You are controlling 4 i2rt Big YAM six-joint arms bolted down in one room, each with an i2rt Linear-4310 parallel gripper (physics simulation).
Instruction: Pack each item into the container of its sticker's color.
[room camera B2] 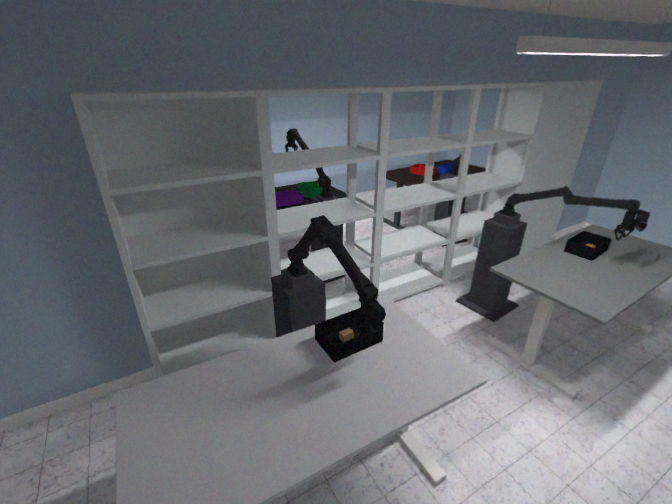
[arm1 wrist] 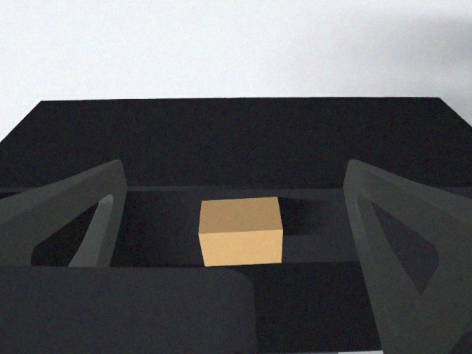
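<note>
In the arm1 wrist view, my arm1 gripper point(arm1 wrist: 235, 172) is open, with its fingers wide on either side of a plain tan box point(arm1 wrist: 241, 232) that lies in a black bin point(arm1 wrist: 240, 140). No sticker shows on the box. In the room view, a black bin point(room camera B2: 355, 349) with a tan box point(room camera B2: 346, 334) stands on the near table, and an arm's gripper point(room camera B2: 374, 325) reaches down at its right side. Another black bin point(room camera B2: 579, 250) with a tan item point(room camera B2: 590, 245) stands on the right table; a gripper point(room camera B2: 622, 234) hangs beside it. A further gripper point(room camera B2: 291, 147) is raised behind the shelf.
A white shelf unit point(room camera B2: 264, 162) stands behind the near table point(room camera B2: 217, 412). Through it show a purple container point(room camera B2: 289, 198), a green container point(room camera B2: 310, 189), a red container point(room camera B2: 419, 169) and a blue container point(room camera B2: 444, 168). The right table point(room camera B2: 586, 287) stands apart.
</note>
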